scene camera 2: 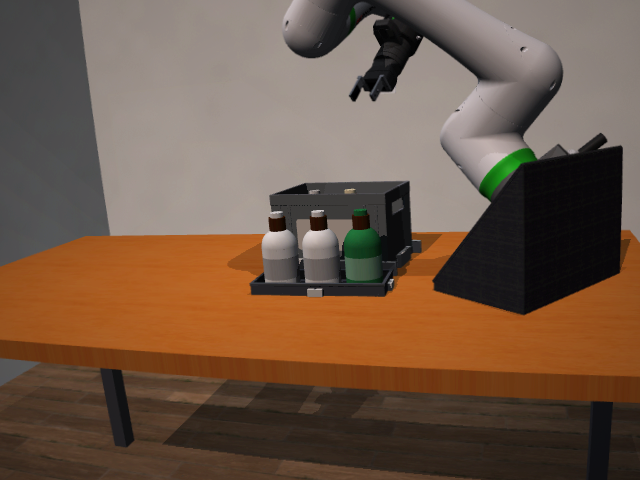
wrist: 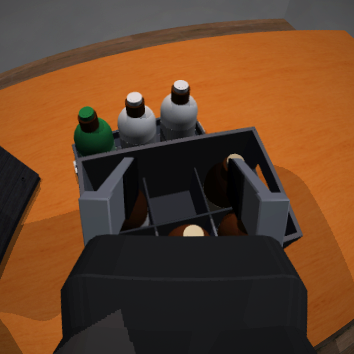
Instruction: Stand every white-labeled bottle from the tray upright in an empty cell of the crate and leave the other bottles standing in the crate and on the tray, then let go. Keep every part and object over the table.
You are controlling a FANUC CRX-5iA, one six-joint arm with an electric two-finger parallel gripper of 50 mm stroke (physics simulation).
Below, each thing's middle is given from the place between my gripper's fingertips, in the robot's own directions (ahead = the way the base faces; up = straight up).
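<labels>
For the green bottle (scene camera 2: pixel 362 245), my hand is 29 cm above it, and it's also 28 cm to the right of the bottle and 2 cm short of it.
</labels>
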